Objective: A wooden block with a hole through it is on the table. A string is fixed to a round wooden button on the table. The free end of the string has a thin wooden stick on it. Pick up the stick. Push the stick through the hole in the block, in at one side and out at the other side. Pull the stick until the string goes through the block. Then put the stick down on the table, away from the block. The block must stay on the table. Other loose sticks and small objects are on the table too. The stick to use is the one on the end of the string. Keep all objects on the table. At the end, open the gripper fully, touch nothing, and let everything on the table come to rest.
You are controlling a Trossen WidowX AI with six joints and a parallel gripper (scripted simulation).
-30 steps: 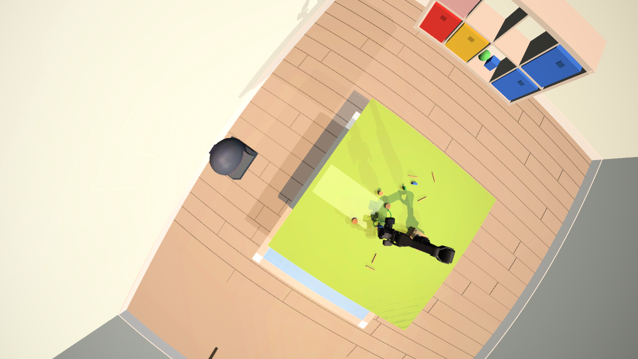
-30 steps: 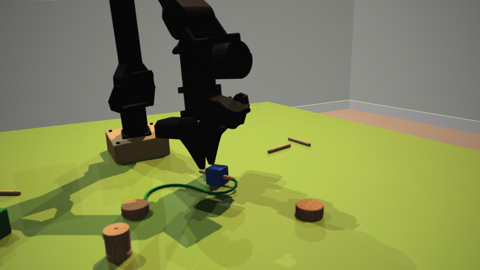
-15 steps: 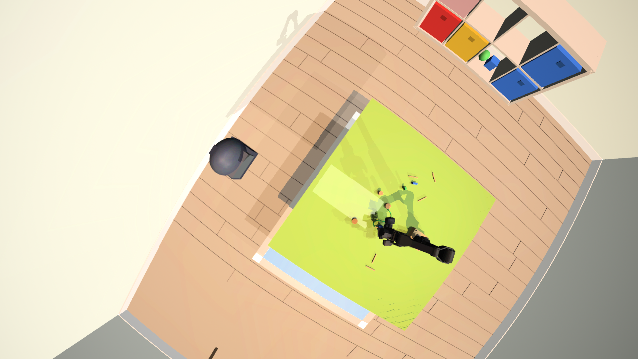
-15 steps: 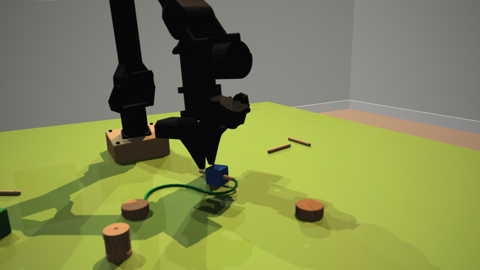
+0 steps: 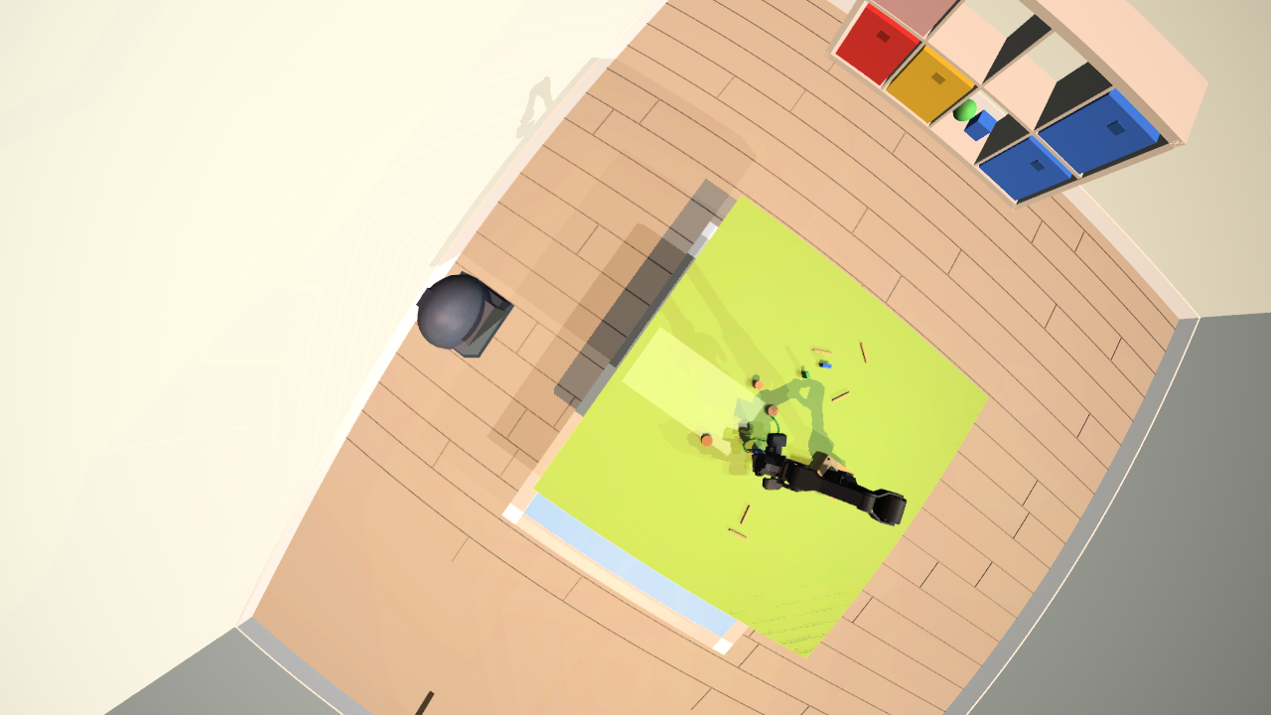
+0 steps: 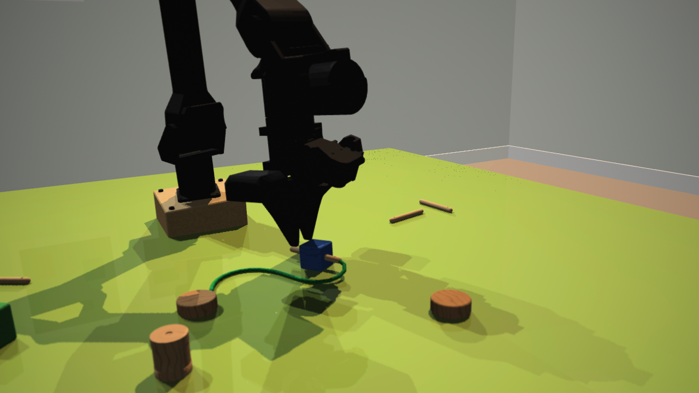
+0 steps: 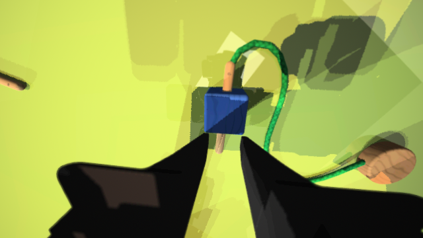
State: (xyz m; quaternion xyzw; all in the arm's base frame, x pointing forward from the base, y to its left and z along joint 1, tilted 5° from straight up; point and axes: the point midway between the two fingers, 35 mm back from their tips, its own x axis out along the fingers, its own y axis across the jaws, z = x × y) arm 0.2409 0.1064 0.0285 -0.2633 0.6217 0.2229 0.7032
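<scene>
Right now my gripper tip is 20 mm short of the blue block, 10 mm to the right of it and 10 mm above it. Round my gripper tip: green block (310 mm to the right, 80 mm ahead, 10 mm below); wooden cylinder (190 mm ahead, 160 mm to the right, 10 mm below).
</scene>
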